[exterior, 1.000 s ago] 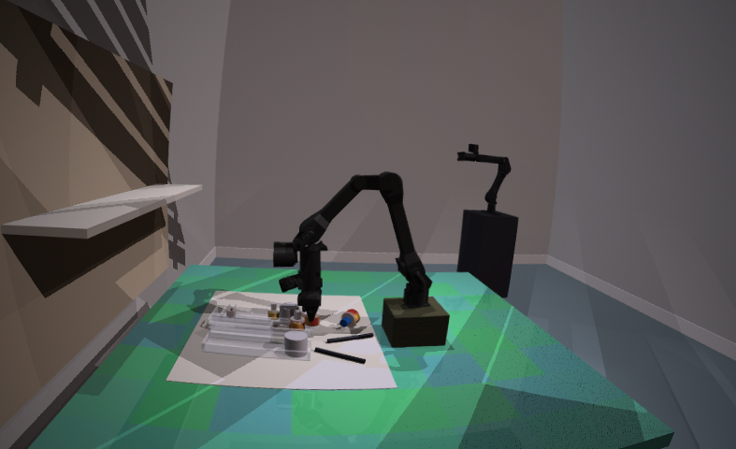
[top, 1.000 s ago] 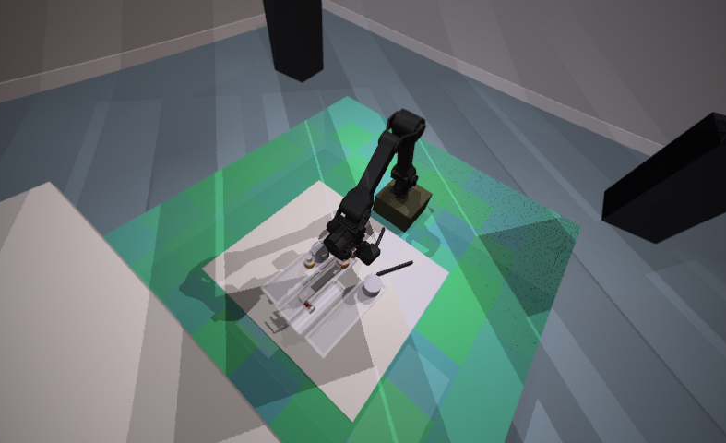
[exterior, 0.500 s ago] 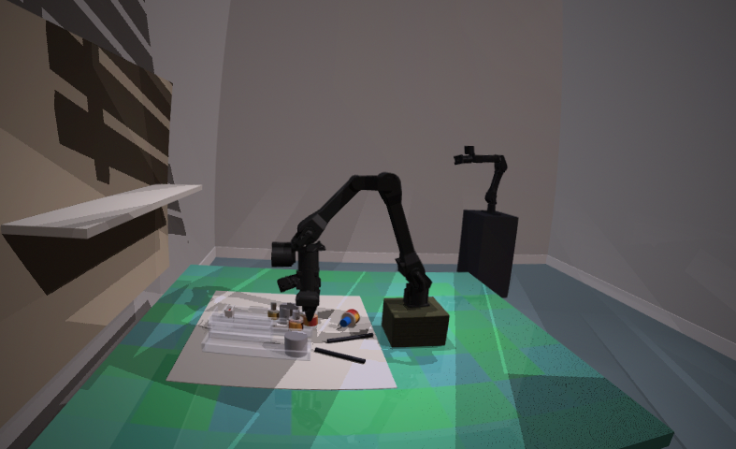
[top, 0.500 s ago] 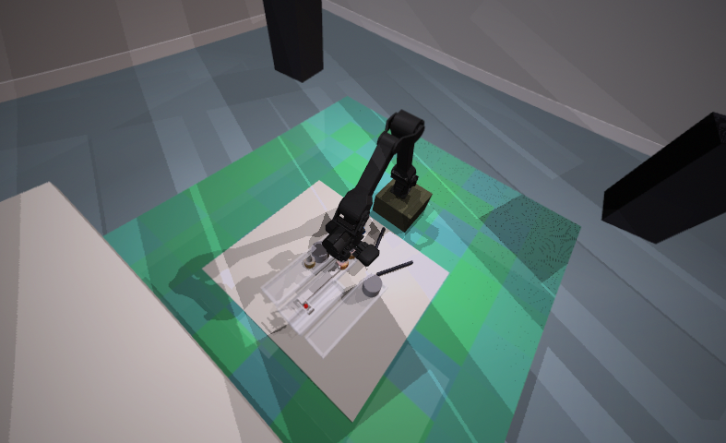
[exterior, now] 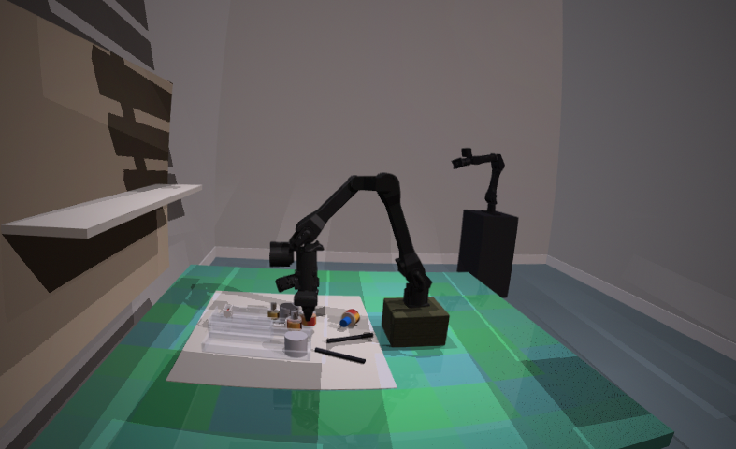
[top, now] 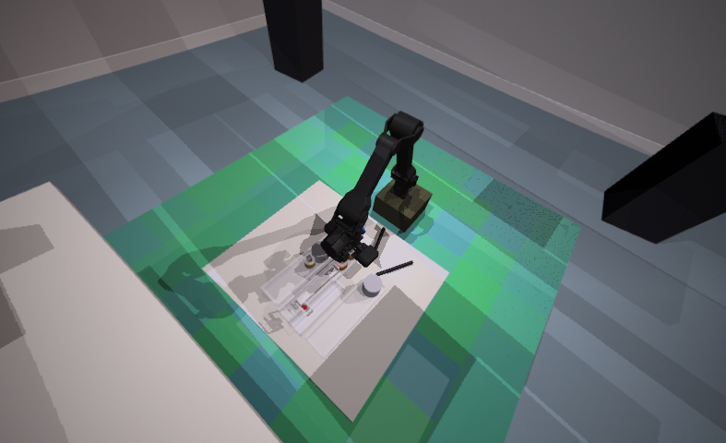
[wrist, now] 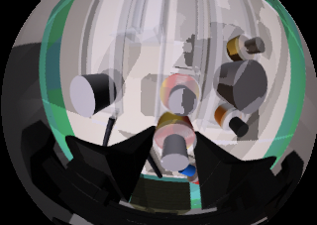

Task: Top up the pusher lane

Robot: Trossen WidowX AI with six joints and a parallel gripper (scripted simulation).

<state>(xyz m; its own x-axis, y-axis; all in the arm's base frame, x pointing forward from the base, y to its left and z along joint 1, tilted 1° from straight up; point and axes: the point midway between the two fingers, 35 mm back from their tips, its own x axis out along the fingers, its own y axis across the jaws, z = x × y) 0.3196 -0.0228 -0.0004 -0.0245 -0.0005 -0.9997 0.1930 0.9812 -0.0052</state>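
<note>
Right now the clear sprung lane is 170 mm ahead of my gripper tip, 10 mm to the right of it and 30 mm below it. Also, from my gripper tip: red mark: 230 mm ahead, 10 mm to the right, 20 mm above.
</note>
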